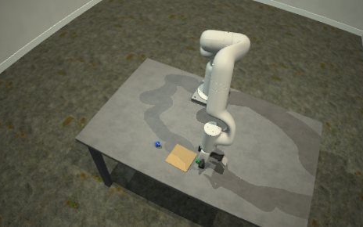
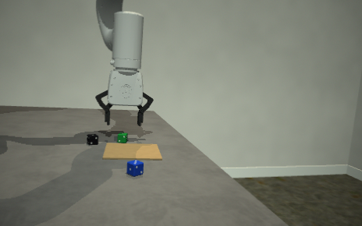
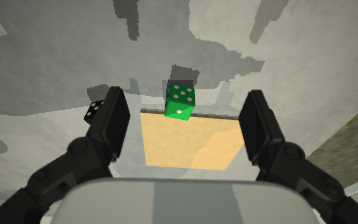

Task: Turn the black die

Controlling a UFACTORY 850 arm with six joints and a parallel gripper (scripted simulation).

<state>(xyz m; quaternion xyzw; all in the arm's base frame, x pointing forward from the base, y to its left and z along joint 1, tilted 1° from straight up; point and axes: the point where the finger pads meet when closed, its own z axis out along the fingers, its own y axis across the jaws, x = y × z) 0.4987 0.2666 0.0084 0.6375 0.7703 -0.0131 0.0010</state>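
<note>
My gripper is now 30 mm to the left of the green die and 40 mm above it. The rest, counted from my hand: blue die (60 mm ahead, 290 mm to the right, 40 mm below); then black die (80 mm behind, 70 mm to the right, 40 mm below); then tan mat (40 mm ahead, 130 mm to the right, 50 mm below).
</note>
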